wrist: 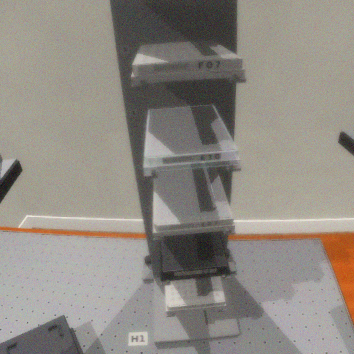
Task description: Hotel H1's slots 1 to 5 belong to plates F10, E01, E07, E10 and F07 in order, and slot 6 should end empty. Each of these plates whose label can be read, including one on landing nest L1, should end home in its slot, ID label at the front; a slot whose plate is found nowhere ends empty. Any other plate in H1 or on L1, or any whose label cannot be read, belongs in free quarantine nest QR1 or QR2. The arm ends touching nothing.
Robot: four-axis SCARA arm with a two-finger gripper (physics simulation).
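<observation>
Hotel H1 is a tall dark upright with plates stacked at five levels. The top plate in view is light, with its label F07 at the front. Below it, a clear-lidded plate has a front label that reads E10, partly in shadow. A white plate is third, its front label too blurred to read. A black plate is fourth, its front label unreadable. A white plate is lowest, with no readable label. My gripper is open and empty, its fingers at the far left and right edges. Nests L1, QR1 and QR2 cannot be identified.
The H1 tag lies on the perforated deck beside the hotel's base plate. A dark fixture stands at the lower left. An orange surface shows beyond the deck's right edge, and a pale wall stands behind.
</observation>
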